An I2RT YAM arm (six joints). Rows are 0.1 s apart.
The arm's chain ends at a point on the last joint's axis. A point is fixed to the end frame.
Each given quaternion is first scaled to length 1.
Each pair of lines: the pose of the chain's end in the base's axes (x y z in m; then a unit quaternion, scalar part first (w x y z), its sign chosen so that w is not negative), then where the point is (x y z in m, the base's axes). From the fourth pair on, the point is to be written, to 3 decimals.
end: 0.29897 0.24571 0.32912 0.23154 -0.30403 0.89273 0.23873
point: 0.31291 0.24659 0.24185
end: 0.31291 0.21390 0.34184 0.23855 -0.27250 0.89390 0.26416
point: 0.32539 0.21970 0.25454
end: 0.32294 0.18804 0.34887 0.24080 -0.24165 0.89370 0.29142
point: 0.33342 0.19900 0.26180
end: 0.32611 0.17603 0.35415 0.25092 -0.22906 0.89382 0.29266
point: 0.338 0.188 0.267
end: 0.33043 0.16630 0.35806 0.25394 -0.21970 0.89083 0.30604
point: 0.342 0.181 0.272
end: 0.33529 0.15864 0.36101 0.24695 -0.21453 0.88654 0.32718
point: 0.345 0.177 0.275
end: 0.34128 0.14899 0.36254 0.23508 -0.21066 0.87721 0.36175
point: 0.347 0.173 0.278
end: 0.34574 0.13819 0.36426 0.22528 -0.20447 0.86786 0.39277
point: 0.349 0.167 0.281
